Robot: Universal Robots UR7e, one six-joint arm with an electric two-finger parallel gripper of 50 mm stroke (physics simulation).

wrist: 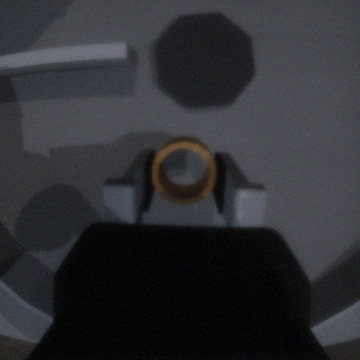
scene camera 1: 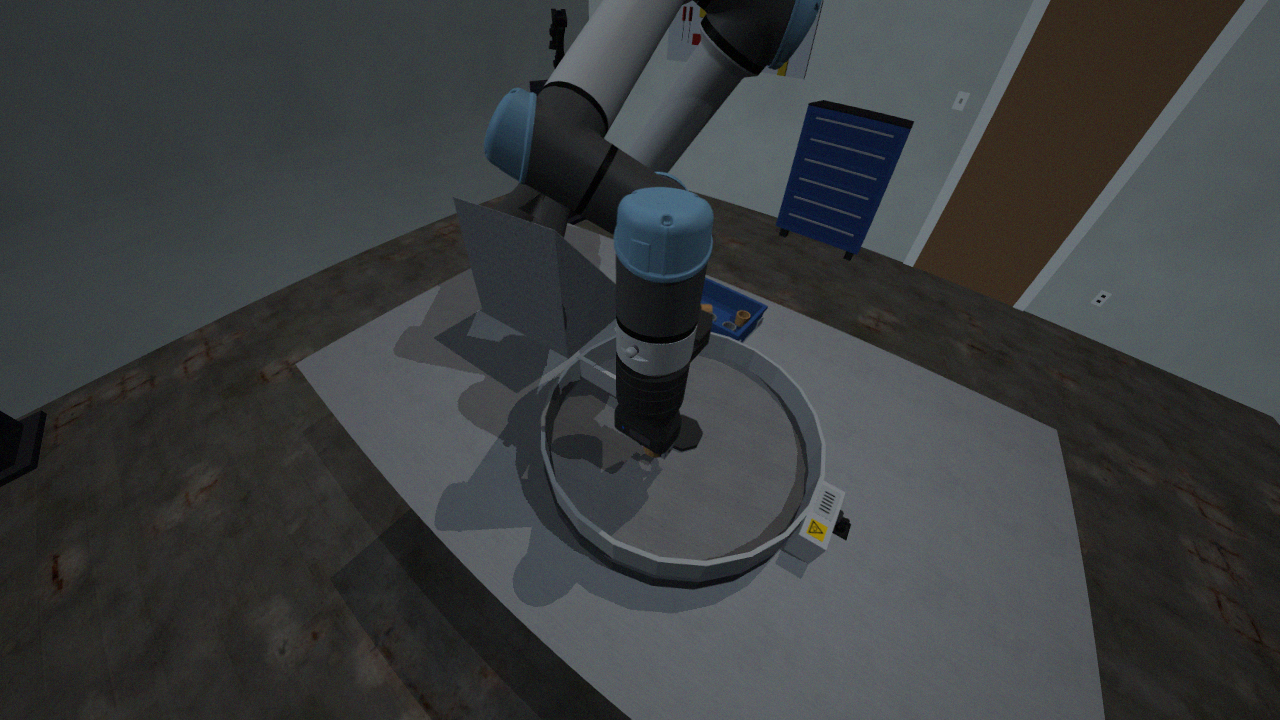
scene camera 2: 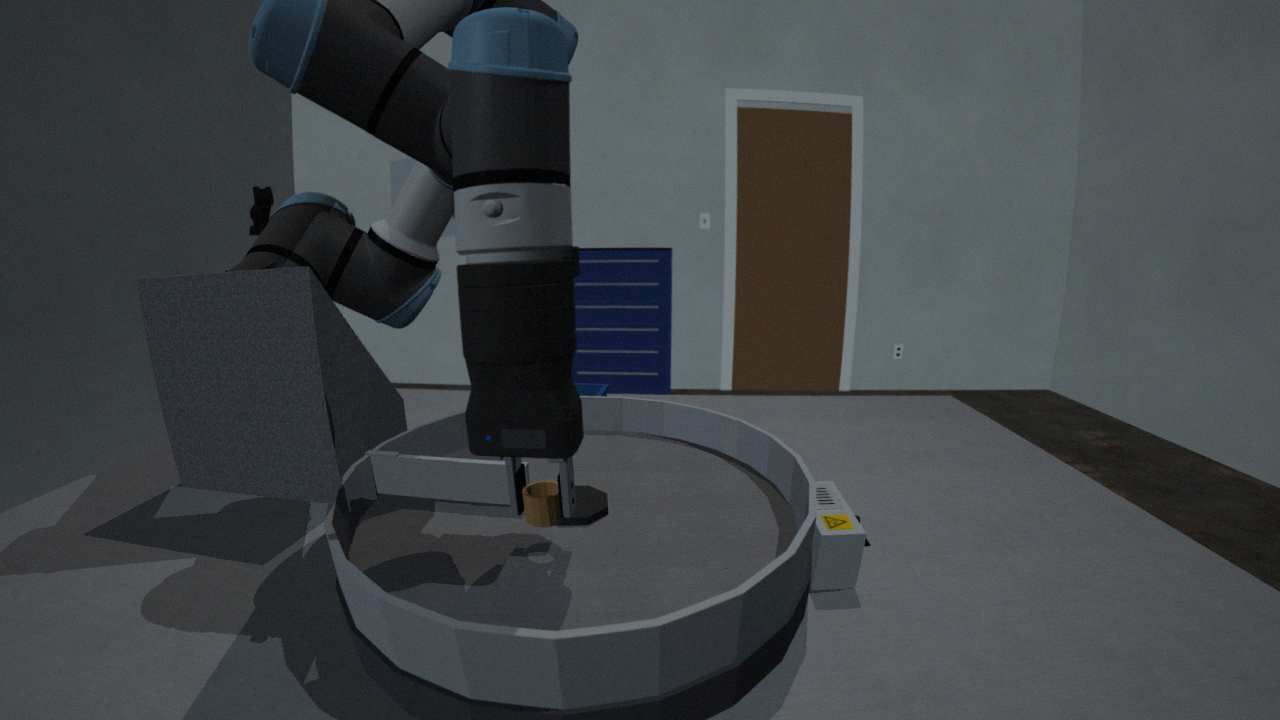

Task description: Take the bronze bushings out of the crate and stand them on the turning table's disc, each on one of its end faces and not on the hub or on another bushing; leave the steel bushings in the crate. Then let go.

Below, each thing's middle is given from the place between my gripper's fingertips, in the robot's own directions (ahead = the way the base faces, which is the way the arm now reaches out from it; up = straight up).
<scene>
I see my gripper 42 cm to the right of the blue crate (scene camera 1: 726, 302), 13 cm past it and 6 cm above it.
</scene>
